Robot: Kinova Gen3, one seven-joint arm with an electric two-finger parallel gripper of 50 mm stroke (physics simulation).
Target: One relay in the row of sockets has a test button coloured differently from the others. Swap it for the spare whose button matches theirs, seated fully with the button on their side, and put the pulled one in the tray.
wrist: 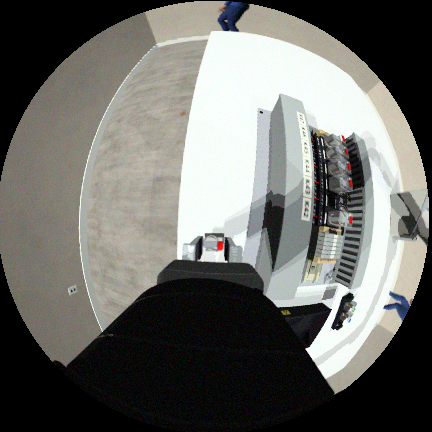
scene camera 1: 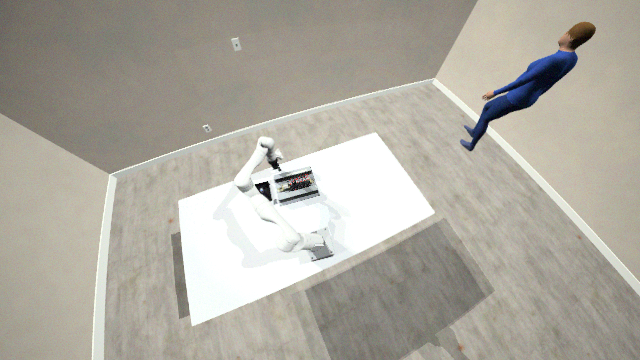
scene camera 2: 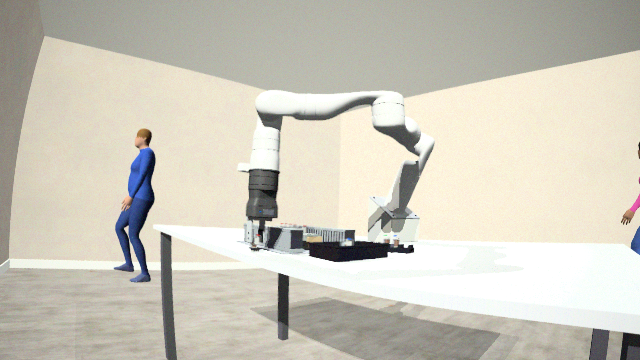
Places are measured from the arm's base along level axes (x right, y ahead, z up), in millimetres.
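Where they show: gripper, fingertip midpoint: (wrist: 213,244) (scene camera 1: 279,168) (scene camera 2: 255,242); arm's base, origin of the base link: (scene camera 1: 317,241) (scene camera 2: 393,208).
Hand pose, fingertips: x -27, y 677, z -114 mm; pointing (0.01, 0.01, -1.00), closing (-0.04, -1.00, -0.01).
Note:
Each offset is from my fingertips to the top centre of the thing. "spot": to the spot under its first point.
My gripper (scene camera 1: 278,169) (scene camera 2: 256,241) (wrist: 213,244) is shut on a clear-grey relay {dz +20, dx +3, dy +0 mm} (wrist: 212,242) with a red button, on the button's right in the wrist view. It is low beside the outer wall of the socket panel, near the table's edge. In the row of sockets, several relays with red buttons {dz +45, dx +114, dy -199 mm} (wrist: 340,167) stand in a line; one more red-button relay {dz +45, dx +33, dy -188 mm} (wrist: 338,218) stands apart, with a dark socket without a relay (wrist: 340,201) between. The black tray {dz +11, dx -186, dy -146 mm} (scene camera 2: 332,253) (wrist: 311,320) holds a relay with a blue top {dz +23, dx -190, dy -132 mm} (scene camera 2: 348,242). The held relay's pins are hidden.
A grey slotted duct {spot: dz +16, dx -35, dy -247 mm} (wrist: 350,257) and a tall grey duct {dz +39, dx +83, dy -105 mm} (wrist: 290,165) with labels flank the sockets. Terminal blocks {dz +22, dx -4, dy -182 mm} (wrist: 330,245) sit at the row's end. A black spare holder (scene camera 2: 407,248) (wrist: 339,320) carries relays with green and blue buttons. A person (scene camera 1: 535,82) (scene camera 2: 142,175) stands beyond the table.

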